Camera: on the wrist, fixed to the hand. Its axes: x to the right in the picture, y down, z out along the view.
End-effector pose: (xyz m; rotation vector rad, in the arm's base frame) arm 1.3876 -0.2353 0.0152 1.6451 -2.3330 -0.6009
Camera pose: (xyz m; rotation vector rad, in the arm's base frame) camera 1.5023 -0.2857 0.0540 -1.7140 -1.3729 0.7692
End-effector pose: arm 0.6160 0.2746 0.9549 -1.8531 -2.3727 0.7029
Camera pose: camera 0.5576 0.2920 1.0710 -2.5116 1.7408 -0.3011
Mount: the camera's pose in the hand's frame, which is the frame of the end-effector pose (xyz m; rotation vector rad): 0.0054 -0.0939 -0.0914 0.1672 0.8793 2.9409
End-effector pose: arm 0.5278 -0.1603 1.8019 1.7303 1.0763 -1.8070
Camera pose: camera 0.5157 -0.0320 1.8261 1.4311 -1.3573 0.8116
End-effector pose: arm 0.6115 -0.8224 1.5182 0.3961 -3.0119 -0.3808
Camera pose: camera 0.6393 -0.9331 1.5828 -2.2774 -0.3858 0.3156
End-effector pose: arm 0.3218 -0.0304 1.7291 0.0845 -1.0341 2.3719
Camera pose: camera 0.3788 0.0877 1.7283 1.3313 -0.1829 -0.7069
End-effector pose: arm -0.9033 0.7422 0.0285 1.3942 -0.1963 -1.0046
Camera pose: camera -0.8842 0.8178 -0.0770 0.2482 -1.0649 1.9546
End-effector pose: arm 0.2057 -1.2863 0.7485 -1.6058 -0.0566 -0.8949
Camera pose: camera 0.1158 -1.3425 0.8257 0.2408 2.0296 0.9192
